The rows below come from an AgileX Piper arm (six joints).
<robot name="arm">
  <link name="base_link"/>
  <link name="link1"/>
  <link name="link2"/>
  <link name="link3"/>
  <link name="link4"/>
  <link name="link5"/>
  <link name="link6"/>
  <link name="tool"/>
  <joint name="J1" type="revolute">
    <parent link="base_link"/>
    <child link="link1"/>
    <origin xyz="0 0 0.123" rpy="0 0 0"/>
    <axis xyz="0 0 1"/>
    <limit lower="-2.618" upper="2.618"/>
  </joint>
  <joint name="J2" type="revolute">
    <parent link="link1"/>
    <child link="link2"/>
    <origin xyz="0 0 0" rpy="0 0 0"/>
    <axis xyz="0 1 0"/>
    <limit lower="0" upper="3.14"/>
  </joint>
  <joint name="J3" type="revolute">
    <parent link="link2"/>
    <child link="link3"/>
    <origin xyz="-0.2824 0 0.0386" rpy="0 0 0"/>
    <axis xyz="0 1 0"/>
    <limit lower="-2.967" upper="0"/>
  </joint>
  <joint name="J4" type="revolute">
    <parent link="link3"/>
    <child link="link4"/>
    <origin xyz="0.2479 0 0.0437" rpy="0 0 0"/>
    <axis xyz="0.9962 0 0.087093"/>
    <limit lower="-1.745" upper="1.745"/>
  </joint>
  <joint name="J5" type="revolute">
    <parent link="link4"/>
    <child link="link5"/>
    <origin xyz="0 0 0" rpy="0 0 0"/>
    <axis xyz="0 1 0"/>
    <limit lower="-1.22" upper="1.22"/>
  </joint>
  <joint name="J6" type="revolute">
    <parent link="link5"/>
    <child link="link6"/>
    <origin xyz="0.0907 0 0.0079" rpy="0 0 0"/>
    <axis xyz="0.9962 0 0.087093"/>
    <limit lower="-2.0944" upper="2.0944"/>
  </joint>
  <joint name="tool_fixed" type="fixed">
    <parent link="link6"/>
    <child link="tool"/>
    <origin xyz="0 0 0" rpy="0 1.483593 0"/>
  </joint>
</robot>
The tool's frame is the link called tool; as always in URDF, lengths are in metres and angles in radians.
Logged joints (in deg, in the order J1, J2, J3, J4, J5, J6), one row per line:
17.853, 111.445, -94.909, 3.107, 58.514, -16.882
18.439, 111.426, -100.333, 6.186, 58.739, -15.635
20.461, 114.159, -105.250, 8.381, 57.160, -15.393
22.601, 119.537, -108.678, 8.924, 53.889, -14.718
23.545, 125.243, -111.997, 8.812, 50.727, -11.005
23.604, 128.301, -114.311, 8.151, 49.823, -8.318
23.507, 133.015, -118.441, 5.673, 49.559, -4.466
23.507, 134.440, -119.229, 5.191, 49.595, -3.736
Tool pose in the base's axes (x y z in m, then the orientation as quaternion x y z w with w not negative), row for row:
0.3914, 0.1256, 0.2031, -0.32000, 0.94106, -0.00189, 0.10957
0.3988, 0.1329, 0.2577, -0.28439, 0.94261, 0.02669, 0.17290
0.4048, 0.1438, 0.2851, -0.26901, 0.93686, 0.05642, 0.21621
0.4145, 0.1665, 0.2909, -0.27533, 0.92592, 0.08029, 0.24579
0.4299, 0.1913, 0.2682, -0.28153, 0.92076, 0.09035, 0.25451
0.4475, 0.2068, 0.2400, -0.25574, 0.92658, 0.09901, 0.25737
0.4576, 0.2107, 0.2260, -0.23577, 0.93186, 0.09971, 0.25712
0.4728, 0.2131, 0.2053, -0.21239, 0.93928, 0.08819, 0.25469
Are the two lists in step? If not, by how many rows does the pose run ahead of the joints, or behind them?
The pose runs 1 row behind the joints: the pose in row i belongs to the joints in row i - 1.
